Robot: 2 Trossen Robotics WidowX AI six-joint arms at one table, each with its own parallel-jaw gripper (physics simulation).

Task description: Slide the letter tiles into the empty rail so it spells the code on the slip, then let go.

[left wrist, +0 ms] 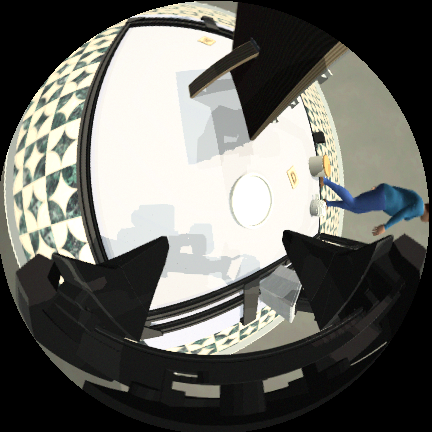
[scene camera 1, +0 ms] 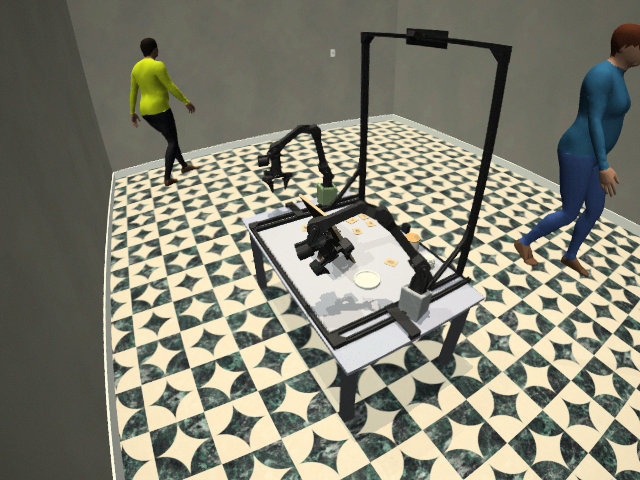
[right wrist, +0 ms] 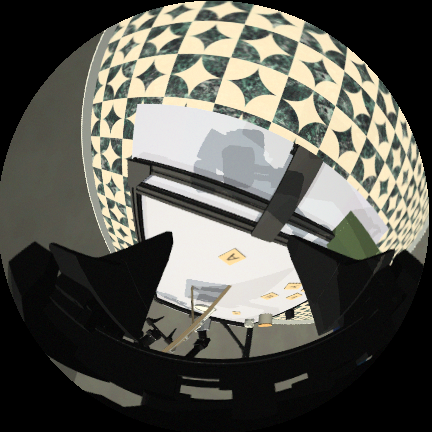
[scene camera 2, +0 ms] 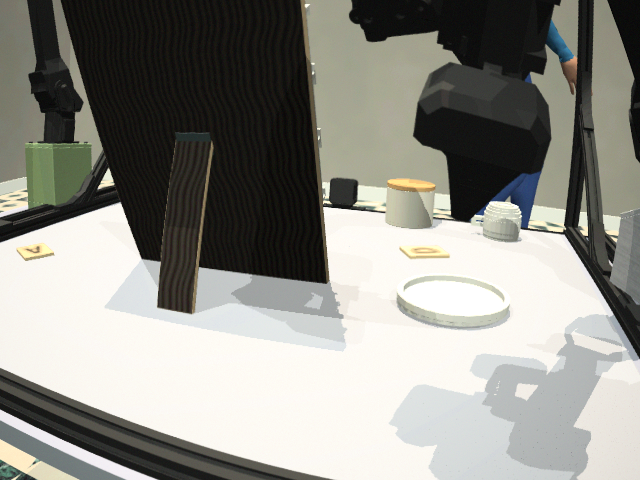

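Pixels of known places: left gripper, fingertip midpoint: (left wrist: 226,239) (scene camera 1: 338,266) (right wrist: 169,321) (scene camera 2: 468,176); right gripper, fingertip midpoint: (scene camera 1: 279,191) (right wrist: 232,239); left arm's base, link origin: (left wrist: 298,299) (scene camera 1: 417,289) (right wrist: 201,330); right arm's base, link origin: (scene camera 1: 327,185) (scene camera 2: 58,143).
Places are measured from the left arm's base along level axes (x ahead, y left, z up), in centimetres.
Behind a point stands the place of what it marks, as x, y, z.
A dark board (scene camera 1: 312,205) @[54.5, 5.3, 19.6] (scene camera 2: 217,77) @[50.0, 1.8, 9.8] (left wrist: 280,65) @[45.3, 1.1, 6.3] leans on a rear strut; its front is turned away in scene camera 2. The rail and slip cannot be made out. A D tile (scene camera 1: 391,262) @[25.9, -19.6, -11.5] (scene camera 2: 424,251) @[26.4, -19.2, -11.6] (left wrist: 292,177) @[26.2, -19.1, -11.6] lies flat near the white dish. An A tile (scene camera 2: 35,251) @[79.1, -11.6, -11.6] (left wrist: 206,40) @[79.2, -11.8, -11.6] (right wrist: 232,256) @[80.1, -12.4, -11.6] lies on the board's other side. Several more tiles (scene camera 1: 357,231) @[55.9, -29.1, -11.5] (right wrist: 270,296) @[56.1, -30.3, -11.6] lie beyond the board. My left gripper (scene camera 1: 337,263) @[30.9, 13.9, 3.4] (left wrist: 226,239) @[30.9, 13.9, 3.4] is open and empty, above the table near the board and dish. My right gripper (scene camera 1: 279,186) @[101.9, -12.3, 3.9] (right wrist: 232,239) @[101.9, -12.3, 3.9] is open and empty, high near the table's far-left end.
A shallow white dish (scene camera 1: 355,281) @[29.2, 4.1, -10.4] (scene camera 2: 452,320) @[28.1, 4.7, -11.0] (left wrist: 231,200) @[29.0, 4.4, -10.7] stands near the D tile. An orange-lidded jar (scene camera 1: 413,239) @[24.2, -35.8, -5.2] (scene camera 2: 409,209) @[26.4, -33.3, -8.9] (left wrist: 316,166) @[26.2, -33.3, -8.5], a ribbed white pot (scene camera 2: 501,221) @[12.4, -27.6, -8.8] (left wrist: 315,206) @[12.9, -27.9, -9.2] and a black block (scene camera 2: 343,192) @[36.4, -46.6, -9.1] (left wrist: 318,137) @[36.2, -46.6, -9.0] stand along one edge. A tall black frame (scene camera 1: 485,149) @[-3.9, -33.0, 52.2] rises there.
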